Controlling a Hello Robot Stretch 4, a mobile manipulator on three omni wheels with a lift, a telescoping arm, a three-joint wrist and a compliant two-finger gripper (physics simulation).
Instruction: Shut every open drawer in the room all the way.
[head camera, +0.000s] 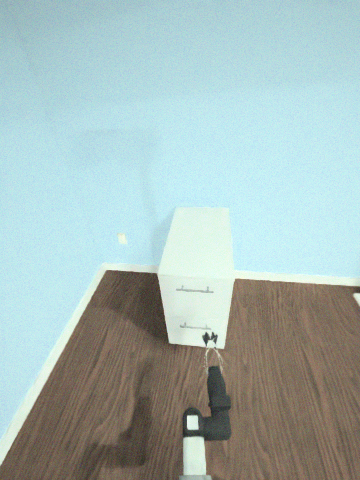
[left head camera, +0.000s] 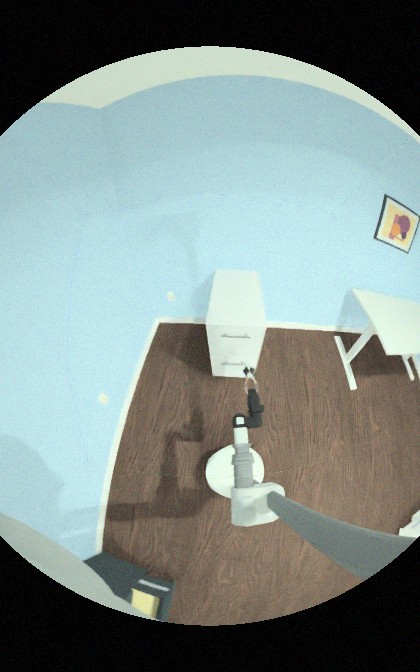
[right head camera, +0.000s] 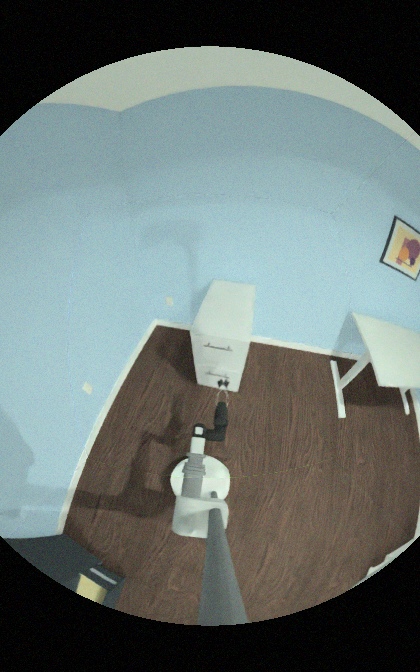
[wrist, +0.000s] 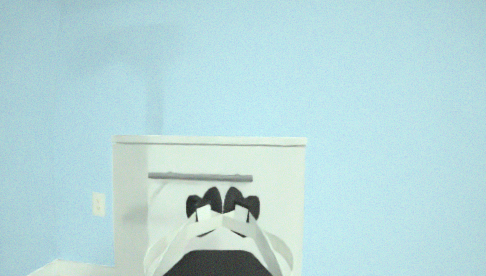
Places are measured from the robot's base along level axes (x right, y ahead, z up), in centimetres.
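Where they show: gripper, between the fingertips: (head camera: 209, 332) (wrist: 223, 202).
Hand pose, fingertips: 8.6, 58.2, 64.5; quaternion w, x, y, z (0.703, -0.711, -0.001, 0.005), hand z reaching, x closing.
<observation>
Each offset is from my fingertips to the centre of the thing, as dx, dy, dz. "spot": to the spot under its first point.
A white two-drawer cabinet (head camera: 202, 245) (left head camera: 237, 297) (right head camera: 227, 307) stands against the wall. Its upper drawer (head camera: 196, 306) (left head camera: 236, 348) (right head camera: 219, 360) (wrist: 277, 200) and its lower drawer {spot: -13.2, +26.4, -53.5} (head camera: 182, 337) (left head camera: 224, 371) (right head camera: 206, 382) look flush with the body. My gripper (head camera: 210, 338) (left head camera: 249, 371) (right head camera: 223, 383) (wrist: 223, 202) is shut and empty, its tips together. It is in front of the cabinet, and in the wrist view it shows just below the grey bar handle {spot: -4.5, +21.9, -0.9} (wrist: 200, 177), right of the handle's middle. At the lower left of the left head view, a dark cabinet (left head camera: 117, 572) (right head camera: 55, 555) has what looks like an open drawer with a yellow inside (left head camera: 145, 602) (right head camera: 91, 587).
A white table (left head camera: 395, 320) (right head camera: 387, 350) stands to the right under a framed picture (left head camera: 398, 224) (right head camera: 403, 248). A white object (left head camera: 411, 526) (right head camera: 392, 560) shows at the lower right edge. Light blue walls meet at the left corner behind the white cabinet.
</observation>
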